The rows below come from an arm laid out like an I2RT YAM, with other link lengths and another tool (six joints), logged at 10 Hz.
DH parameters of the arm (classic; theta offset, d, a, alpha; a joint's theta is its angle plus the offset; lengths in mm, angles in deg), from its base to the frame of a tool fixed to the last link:
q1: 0 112 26.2 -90
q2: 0 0 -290.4 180
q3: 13.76 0 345.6 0
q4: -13.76 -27.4 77.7 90
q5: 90 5.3 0 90
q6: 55 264.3 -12 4.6
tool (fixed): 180 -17.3 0 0
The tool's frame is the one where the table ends.
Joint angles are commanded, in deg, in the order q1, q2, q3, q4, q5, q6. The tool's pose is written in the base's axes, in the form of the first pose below.
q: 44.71, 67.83, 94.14, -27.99, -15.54, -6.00
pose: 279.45 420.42 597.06 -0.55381 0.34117 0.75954 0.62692 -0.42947 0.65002
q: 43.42, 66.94, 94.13, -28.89, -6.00, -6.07
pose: 317.49 385.95 598.97 -0.48271 0.44277 0.75561 0.53269 -0.53640 0.65461
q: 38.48, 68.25, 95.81, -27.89, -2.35, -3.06
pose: 364.63 348.61 611.34 -0.39952 0.46929 0.78750 0.45522 -0.64408 0.61477
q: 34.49, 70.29, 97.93, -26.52, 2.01, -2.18
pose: 406.88 312.40 623.71 -0.33736 0.50097 0.79700 0.34913 -0.71967 0.60015
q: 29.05, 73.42, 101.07, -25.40, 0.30, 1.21
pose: 444.16 285.52 635.57 -0.29603 0.47175 0.83056 0.30917 -0.77540 0.55061
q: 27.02, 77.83, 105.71, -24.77, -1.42, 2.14
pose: 468.62 285.23 647.13 -0.29898 0.45641 0.83803 0.30217 -0.78773 0.53682
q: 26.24, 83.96, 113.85, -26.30, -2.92, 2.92
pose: 489.23 294.14 663.75 -0.30632 0.44036 0.84395 0.31182 -0.79124 0.52603
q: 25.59, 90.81, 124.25, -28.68, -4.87, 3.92
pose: 505.25 303.76 687.02 -0.32566 0.41435 0.84986 0.32515 -0.79495 0.51218
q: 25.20, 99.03, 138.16, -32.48, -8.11, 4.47
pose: 512.31 317.85 715.91 -0.36879 0.38227 0.84727 0.35118 -0.78666 0.50778
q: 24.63, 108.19, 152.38, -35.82, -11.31, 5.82
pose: 524.34 331.46 731.64 -0.40077 0.34220 0.84987 0.38067 -0.78157 0.49421
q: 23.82, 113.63, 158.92, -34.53, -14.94, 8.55
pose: 535.71 343.03 737.94 -0.42992 0.28063 0.85814 0.41790 -0.78067 0.46466
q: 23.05, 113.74, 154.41, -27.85, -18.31, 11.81
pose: 550.73 354.66 732.86 -0.44505 0.21691 0.86884 0.46025 -0.77687 0.42970
